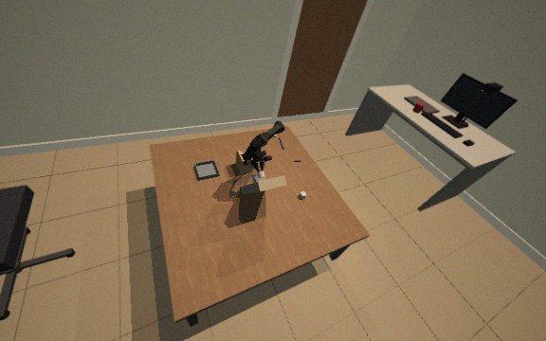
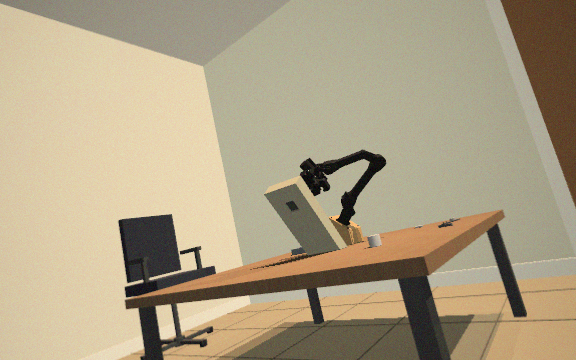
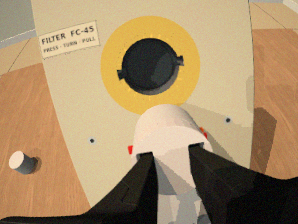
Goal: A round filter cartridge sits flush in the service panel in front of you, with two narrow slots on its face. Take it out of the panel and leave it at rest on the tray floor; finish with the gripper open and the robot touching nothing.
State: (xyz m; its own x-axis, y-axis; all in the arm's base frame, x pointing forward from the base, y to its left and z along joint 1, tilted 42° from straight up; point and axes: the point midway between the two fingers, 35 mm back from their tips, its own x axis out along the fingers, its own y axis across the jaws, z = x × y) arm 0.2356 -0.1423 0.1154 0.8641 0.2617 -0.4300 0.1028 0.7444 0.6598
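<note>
My gripper tip is 1 cm short of the round white filter cartridge and 1 cm above it. The rest, counted from my gripper tip: tray (36 cm behind, 24 cm to the right, 24 cm below); beige service panel (4 cm ahead, 8 cm below).
</note>
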